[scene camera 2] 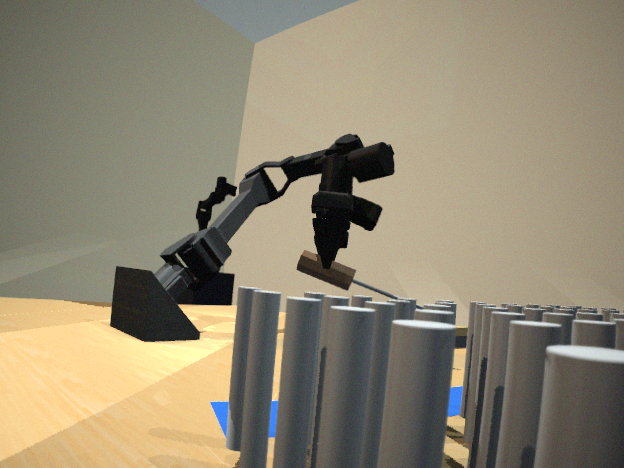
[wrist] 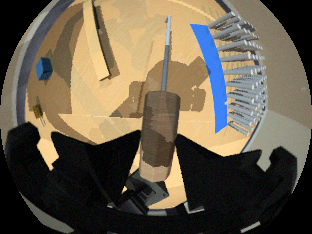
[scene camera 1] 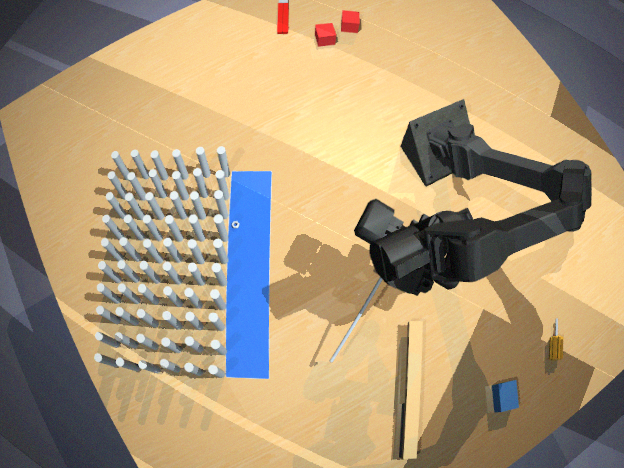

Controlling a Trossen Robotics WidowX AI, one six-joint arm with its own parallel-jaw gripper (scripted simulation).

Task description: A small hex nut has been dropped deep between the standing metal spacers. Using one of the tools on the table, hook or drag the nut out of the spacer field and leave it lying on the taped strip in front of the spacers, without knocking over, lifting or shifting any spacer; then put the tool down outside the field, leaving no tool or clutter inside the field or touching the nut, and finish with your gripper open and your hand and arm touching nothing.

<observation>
my gripper: holds a thin metal hook tool
</observation>
